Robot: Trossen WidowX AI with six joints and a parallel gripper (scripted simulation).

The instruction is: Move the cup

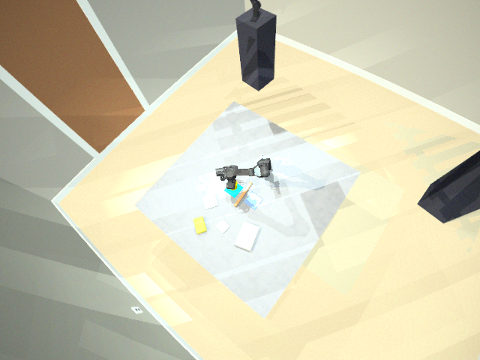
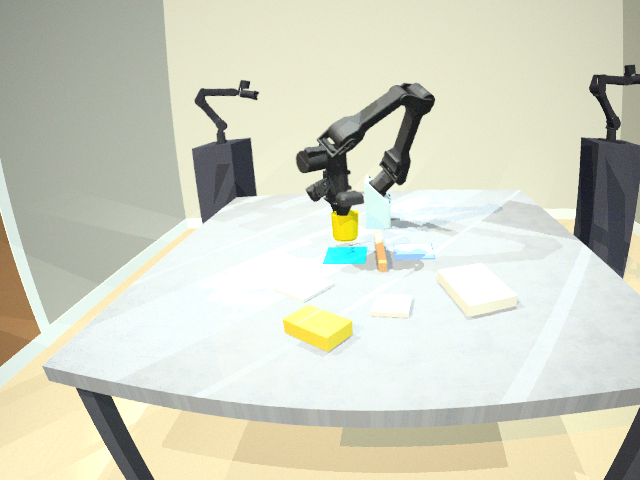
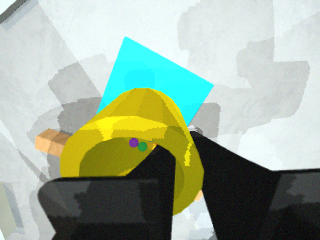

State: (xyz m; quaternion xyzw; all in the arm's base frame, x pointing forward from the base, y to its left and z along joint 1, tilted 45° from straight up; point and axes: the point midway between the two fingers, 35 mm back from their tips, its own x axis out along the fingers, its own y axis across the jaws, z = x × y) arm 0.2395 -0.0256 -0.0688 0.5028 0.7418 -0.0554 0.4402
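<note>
Right now the cyan pad is 2 cm ahead of my gripper tip, 2 cm to the left of it and 9 cm below it. From my gripper tip the other things lie so: yellow cup: 2 cm ahead, 2 cm to the left; wooden bar: 1 cm ahead, 11 cm to the left, 8 cm below; yellow block: 40 cm ahead, 5 cm to the left, 6 cm below.
</note>
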